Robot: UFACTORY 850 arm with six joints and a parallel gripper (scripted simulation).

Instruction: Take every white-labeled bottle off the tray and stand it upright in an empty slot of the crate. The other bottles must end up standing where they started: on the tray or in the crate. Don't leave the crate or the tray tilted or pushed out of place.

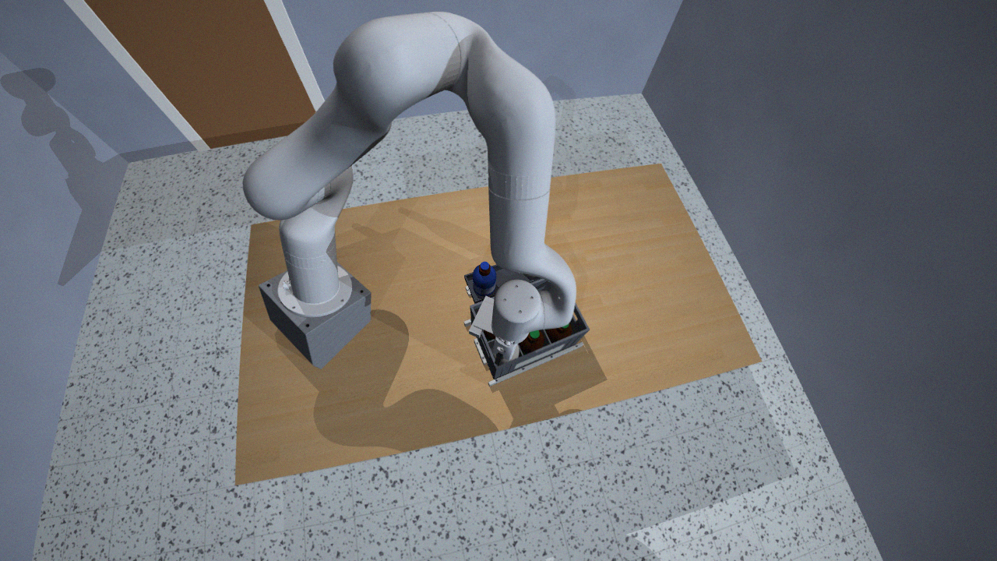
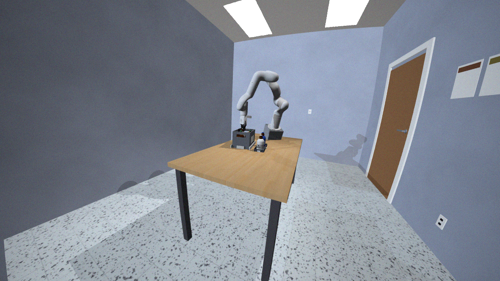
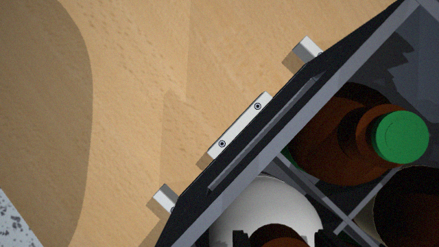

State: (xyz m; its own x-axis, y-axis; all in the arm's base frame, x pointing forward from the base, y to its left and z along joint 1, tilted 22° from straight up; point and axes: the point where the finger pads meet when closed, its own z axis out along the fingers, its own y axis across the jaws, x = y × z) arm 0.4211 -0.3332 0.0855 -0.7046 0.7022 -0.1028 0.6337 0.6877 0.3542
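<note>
The crate is 90 mm ahead of my hand, 50 mm to the left of it and 90 mm below it. Round my hand: blue-labeled bottle (20 mm ahead, 240 mm to the left, 90 mm below); dark tray (110 mm ahead, 250 mm to the left, 170 mm below).
</note>
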